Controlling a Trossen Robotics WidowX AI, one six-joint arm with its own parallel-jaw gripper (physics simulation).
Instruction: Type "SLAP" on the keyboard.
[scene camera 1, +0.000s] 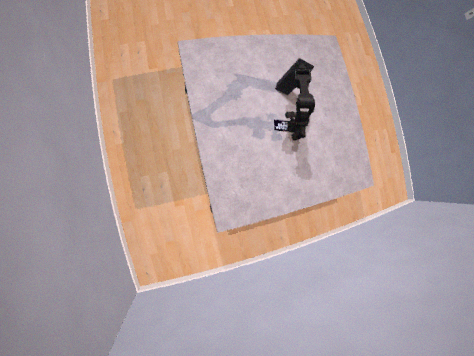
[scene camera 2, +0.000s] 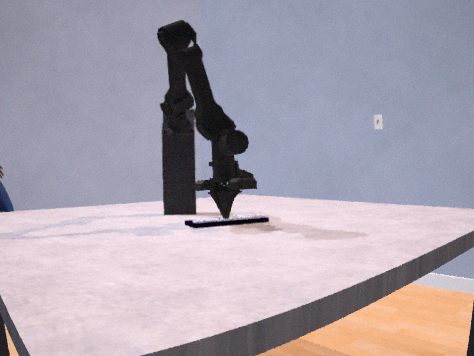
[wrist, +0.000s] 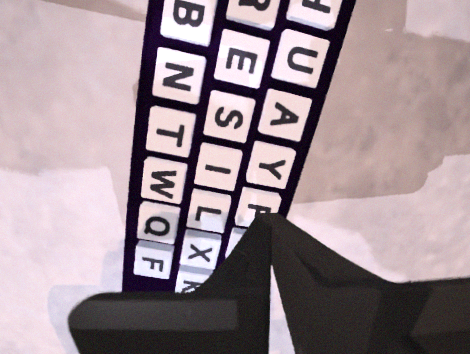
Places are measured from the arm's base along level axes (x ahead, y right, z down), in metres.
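Pixels of known places: gripper, fingertip midpoint: (scene camera 1: 287, 129) (scene camera 2: 226, 218) (wrist: 267, 222); arm's base at its link origin: (scene camera 1: 301, 69) (scene camera 2: 177, 121).
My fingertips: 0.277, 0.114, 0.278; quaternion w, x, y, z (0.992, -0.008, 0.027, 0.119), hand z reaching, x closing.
Note:
For each thing: its top centre in the pictures, then the offset to it from my fingertips, as dx, dy, dz. Level surfaces: height alone.
- dark keyboard at its top centre: (wrist: 215, 180) (scene camera 2: 227, 217) (scene camera 1: 289, 126) -0.015, -0.024, +0.001
- S key at its top centre: (wrist: 229, 117) -0.003, -0.047, +0.001
- L key at its top centre: (wrist: 208, 213) -0.023, -0.011, +0.001
- P key at its top centre: (wrist: 258, 212) -0.002, -0.006, +0.001
- grey table at its surface level: dz +0.017
The dark keyboard (scene camera 1: 281, 125) (scene camera 2: 196, 223) (wrist: 145, 281) with white letter keys lies flat on the table. In the wrist view its rows run up and down the picture. The S key (wrist: 224, 116), the L key (wrist: 205, 212) and the A key (wrist: 285, 116) show whole. The P key (wrist: 250, 209) is partly covered by the fingertips. My gripper (scene camera 2: 226, 217) (wrist: 267, 222) is shut and empty and points down, its tips at the right part of the P key. I cannot tell whether they touch it. The fingers hide keys at the near end.
The grey table (scene camera 1: 250, 190) (scene camera 2: 150, 280) carries the keyboard and the arm's black base block (scene camera 2: 179, 170), which stands behind the keyboard in the second scene view. Arm shadows fall across the table. Y, I, X, W, Q and F keys lie around the tips.

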